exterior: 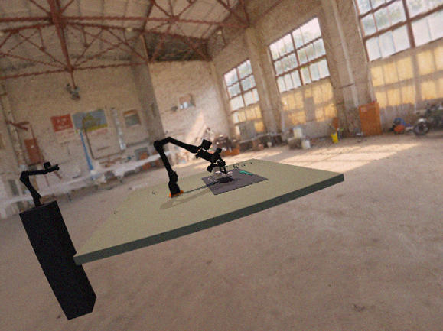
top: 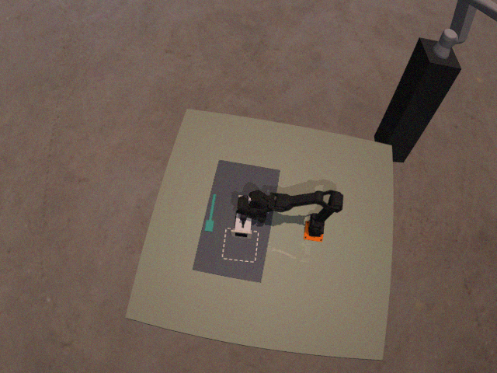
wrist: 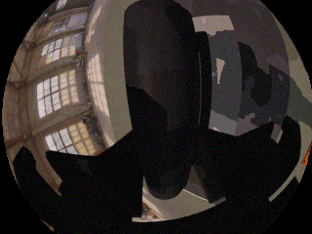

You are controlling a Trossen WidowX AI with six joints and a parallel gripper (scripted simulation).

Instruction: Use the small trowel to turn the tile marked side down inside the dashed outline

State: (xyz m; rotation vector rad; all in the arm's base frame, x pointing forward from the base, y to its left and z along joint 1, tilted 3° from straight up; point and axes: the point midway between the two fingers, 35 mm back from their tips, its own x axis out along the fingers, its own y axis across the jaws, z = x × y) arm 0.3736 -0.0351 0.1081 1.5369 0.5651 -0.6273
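The dark grey mat lies 12 cm below my gripper tip and 2 cm to the right of it. From my gripper tip the other things lie so: tile: 10 cm to the left, 6 cm below, 2 cm behind; then teal trowel: 14 cm ahead, 10 cm below, 2 cm to the right.
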